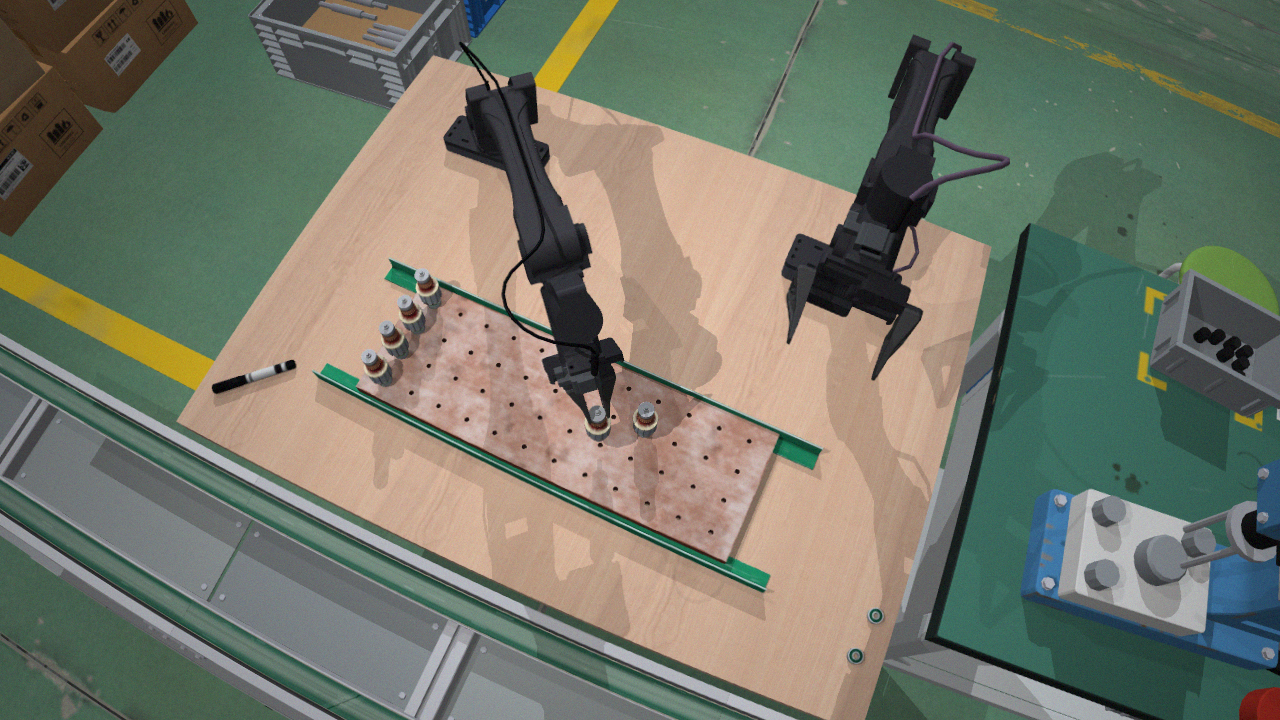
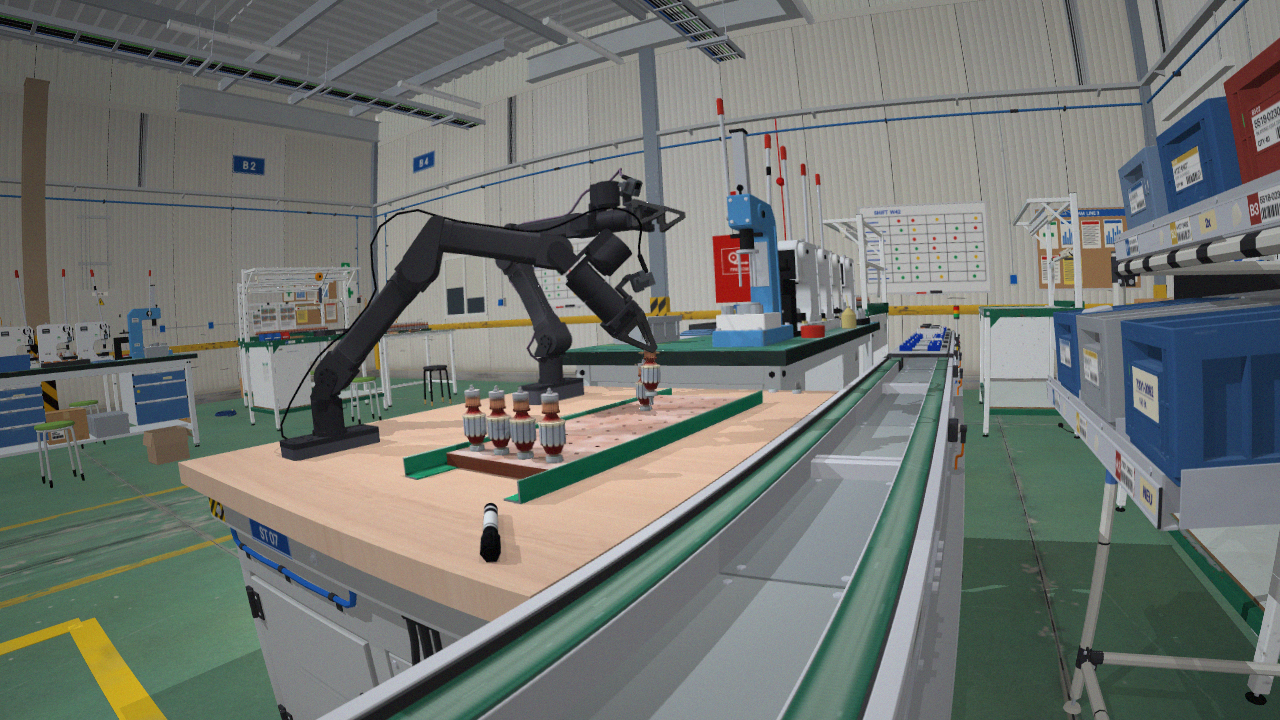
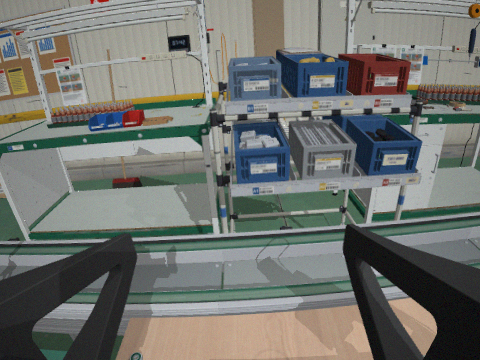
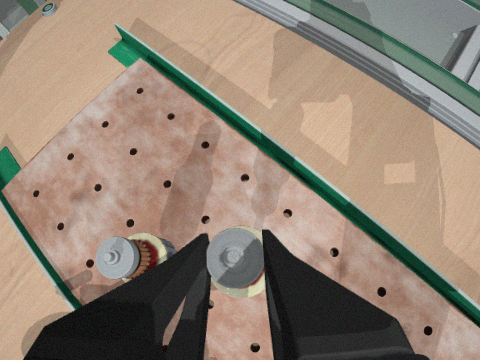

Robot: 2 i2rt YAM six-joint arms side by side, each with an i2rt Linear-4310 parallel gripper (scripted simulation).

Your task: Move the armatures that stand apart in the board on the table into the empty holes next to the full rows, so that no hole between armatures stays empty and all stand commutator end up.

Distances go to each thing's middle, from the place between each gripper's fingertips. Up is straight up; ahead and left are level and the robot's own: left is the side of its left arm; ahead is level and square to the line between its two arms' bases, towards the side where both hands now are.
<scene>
I see my right gripper (image 2: pixel 653 350) 140 mm short of the marker (image 2: pixel 490 547), 590 mm to the left of it and 140 mm above it.
My left gripper (image 1: pixel 831 360) is now 210 mm short of the marker, 840 mm to the left of it and 430 mm above it.
</scene>
